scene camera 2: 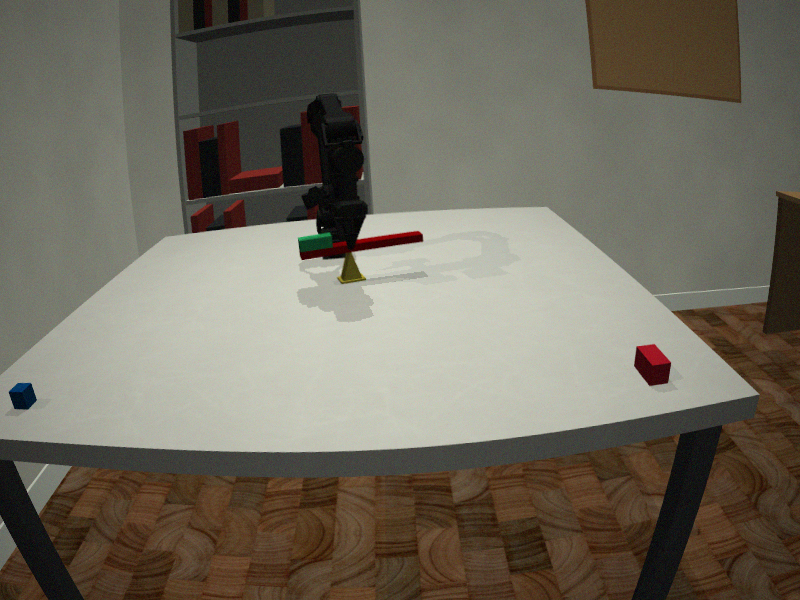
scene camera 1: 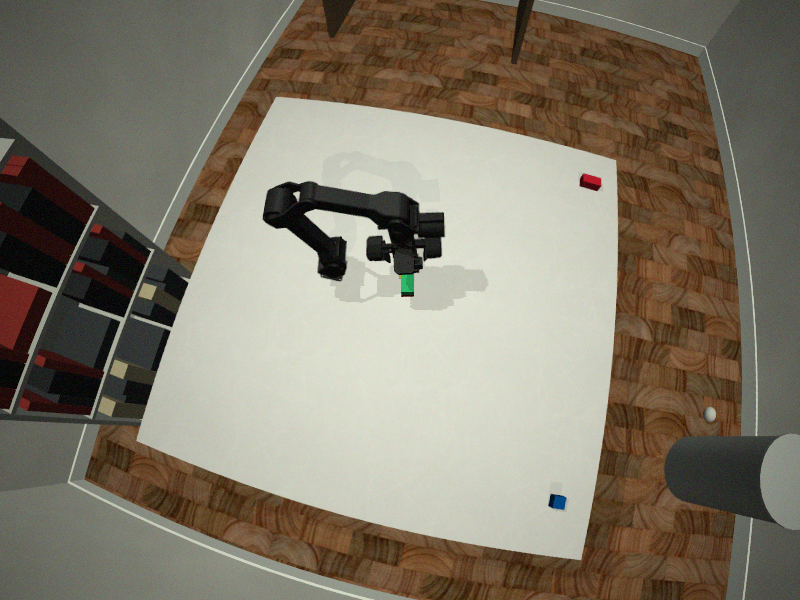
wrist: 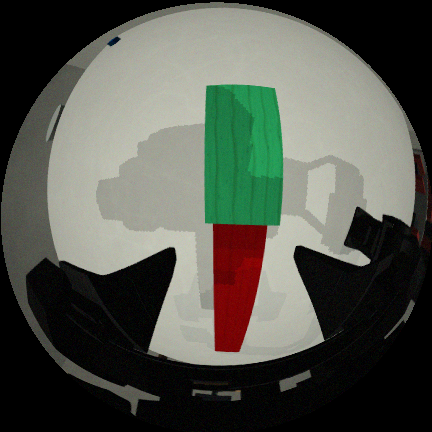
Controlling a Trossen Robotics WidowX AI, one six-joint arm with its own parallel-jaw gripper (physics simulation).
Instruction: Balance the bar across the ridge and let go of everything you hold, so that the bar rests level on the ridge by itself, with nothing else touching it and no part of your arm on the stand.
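Places are measured from the arm's base along level axes (x back, y right, z up), in millimetres.
Pixels of known places: gripper, fingertip midpoint: (scene camera 2: 346,246) (wrist: 237,253); arm's base at its link origin: (scene camera 1: 333,269) (wrist: 359,229).
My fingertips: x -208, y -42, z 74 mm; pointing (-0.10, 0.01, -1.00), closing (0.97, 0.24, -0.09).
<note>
For each thing: its top centre in the pictures, then the offset to it from my fingertips. Level surfaces: height alone.
- long red bar at its top centre: (wrist: 233,314) (scene camera 2: 359,230) dx +7, dy -29, dz +31 mm
- yellow ridge at its top centre: (scene camera 2: 349,249) dx +5, dy -4, dz -9 mm
- red block at its top centre: (scene camera 2: 653,354) (scene camera 1: 592,179) dx -532, dy -458, dz -41 mm
- small blue cube at its top centre: (scene camera 2: 19,387) (scene camera 1: 559,502) dx -532, dy +542, dz -41 mm
- white table at its surface level: dz -74 mm
The long red bar (scene camera 2: 387,240) (wrist: 235,290) lies across the top of the yellow ridge (scene camera 2: 350,268), with its green block (scene camera 1: 407,284) (scene camera 2: 314,242) (wrist: 243,155) on top of one end. In scene camera 2 the green end looks slightly lower, so the bar seems a little tilted; both ends are off the table. My gripper (scene camera 2: 350,246) (wrist: 237,253) is open and empty over the ridge. Its fingers stand on either side of the bar, with gaps on both sides in the wrist view. A finger hides the contact between bar and ridge in scene camera 2, and I cannot tell whether it touches the stand.
A red block (scene camera 1: 590,181) (scene camera 2: 652,364) and a small blue cube (scene camera 1: 557,501) (scene camera 2: 22,395) sit near two corners of the white table (scene camera 1: 361,400) (scene camera 2: 387,387), far from the ridge. The blue cube (wrist: 114,41) also shows in the wrist view. A bookshelf stands beyond the table.
</note>
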